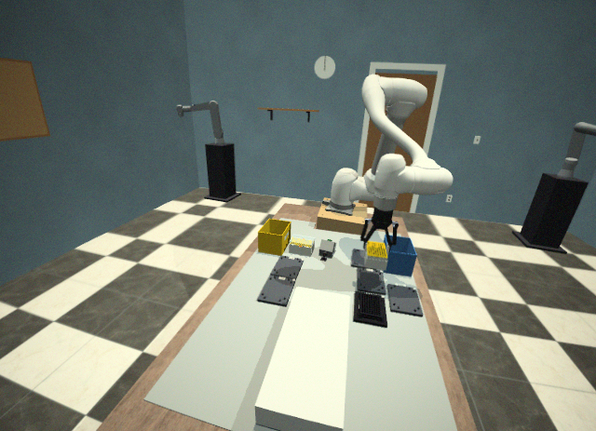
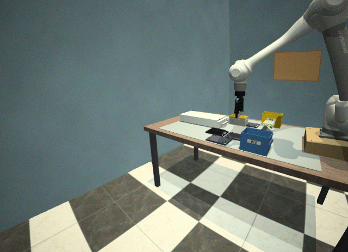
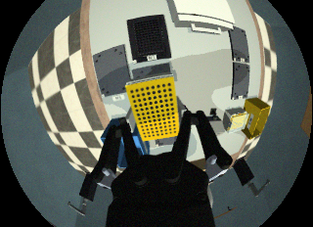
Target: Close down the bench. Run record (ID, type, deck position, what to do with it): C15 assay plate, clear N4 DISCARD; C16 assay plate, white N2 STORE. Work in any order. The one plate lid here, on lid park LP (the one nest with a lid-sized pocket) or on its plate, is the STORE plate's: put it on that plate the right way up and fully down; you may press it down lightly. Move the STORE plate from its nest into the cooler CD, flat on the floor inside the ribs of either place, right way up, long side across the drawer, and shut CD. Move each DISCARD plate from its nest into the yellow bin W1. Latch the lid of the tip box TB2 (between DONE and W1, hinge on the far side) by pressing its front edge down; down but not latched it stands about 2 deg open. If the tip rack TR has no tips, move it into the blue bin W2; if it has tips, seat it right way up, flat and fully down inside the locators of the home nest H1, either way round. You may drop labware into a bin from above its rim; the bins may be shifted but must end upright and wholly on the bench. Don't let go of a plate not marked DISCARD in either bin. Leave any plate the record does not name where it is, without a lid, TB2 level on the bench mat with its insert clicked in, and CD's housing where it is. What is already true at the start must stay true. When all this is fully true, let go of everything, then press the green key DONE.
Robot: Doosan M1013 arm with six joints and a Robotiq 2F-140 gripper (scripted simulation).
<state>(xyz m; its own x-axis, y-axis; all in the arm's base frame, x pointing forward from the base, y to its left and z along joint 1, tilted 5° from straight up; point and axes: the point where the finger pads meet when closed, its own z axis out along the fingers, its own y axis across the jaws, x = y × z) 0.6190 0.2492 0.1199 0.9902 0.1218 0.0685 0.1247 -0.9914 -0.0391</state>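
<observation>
The done key block lies 240 mm to the right of my hand, 170 mm behind it and 110 mm below it. From my hand the other things lie so: black plate: 180 mm ahead, 140 mm below, 10 mm to the left; blue bin W2: 190 mm behind, 120 mm below, 110 mm to the left; yellow-topped tip rack: 10 mm to the right, 10 mm below, 10 mm behind.
</observation>
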